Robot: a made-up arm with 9 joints. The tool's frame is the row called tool.
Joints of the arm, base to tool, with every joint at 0 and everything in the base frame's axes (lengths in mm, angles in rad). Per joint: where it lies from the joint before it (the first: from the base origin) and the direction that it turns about. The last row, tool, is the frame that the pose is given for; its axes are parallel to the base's.
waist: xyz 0 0 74 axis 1 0 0
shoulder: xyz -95 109 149 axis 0 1 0
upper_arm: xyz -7 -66 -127 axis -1 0 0
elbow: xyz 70 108 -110 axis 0 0 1
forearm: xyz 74 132 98 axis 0 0 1
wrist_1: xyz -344 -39 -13 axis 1 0 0
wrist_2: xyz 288 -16 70 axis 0 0 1
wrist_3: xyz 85 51 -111 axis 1 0 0
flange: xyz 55 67 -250 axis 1 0 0
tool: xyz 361 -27 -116
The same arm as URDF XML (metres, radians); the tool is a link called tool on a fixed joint. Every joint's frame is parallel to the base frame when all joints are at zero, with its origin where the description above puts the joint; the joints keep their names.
<robot name="arm">
  <joint name="tool_fixed" type="fixed">
    <parent link="link9"/>
    <child link="tool"/>
    <origin xyz="0.361 -0.027 -0.116"/>
  </joint>
  <joint name="flange" type="continuous">
    <parent link="link8"/>
    <child link="link9"/>
    <origin xyz="0.055 0.067 -0.25"/>
    <axis xyz="1 0 0"/>
  </joint>
  <joint name="wrist_3" type="continuous">
    <parent link="link7"/>
    <child link="link8"/>
    <origin xyz="0.085 0.051 -0.111"/>
    <axis xyz="1 0 0"/>
  </joint>
  <joint name="wrist_2" type="continuous">
    <parent link="link6"/>
    <child link="link7"/>
    <origin xyz="0.288 -0.016 0.07"/>
    <axis xyz="0 0 1"/>
  </joint>
  <joint name="wrist_1" type="continuous">
    <parent link="link5"/>
    <child link="link6"/>
    <origin xyz="-0.344 -0.039 -0.013"/>
    <axis xyz="1 0 0"/>
  </joint>
  <joint name="forearm" type="continuous">
    <parent link="link4"/>
    <child link="link5"/>
    <origin xyz="0.074 0.132 0.098"/>
    <axis xyz="0 0 1"/>
  </joint>
  <joint name="elbow" type="continuous">
    <parent link="link3"/>
    <child link="link4"/>
    <origin xyz="0.07 0.108 -0.11"/>
    <axis xyz="0 0 1"/>
  </joint>
  <joint name="upper_arm" type="continuous">
    <parent link="link2"/>
    <child link="link3"/>
    <origin xyz="-0.007 -0.066 -0.127"/>
    <axis xyz="-1 0 0"/>
  </joint>
  <joint name="shoulder" type="continuous">
    <parent link="link1"/>
    <child link="link2"/>
    <origin xyz="-0.095 0.109 0.149"/>
    <axis xyz="0 1 0"/>
  </joint>
  <joint name="waist" type="continuous">
    <parent link="base"/>
    <child link="link1"/>
    <origin xyz="0 0 0.074"/>
    <axis xyz="1 0 0"/>
  </joint>
  <link name="base"/>
  <link name="link1"/>
  <link name="link2"/>
  <link name="link3"/>
  <link name="link4"/>
  <link name="link5"/>
  <link name="link6"/>
  <link name="link7"/>
  <link name="link8"/>
  <link name="link9"/>
  <link name="tool"/>
</robot>

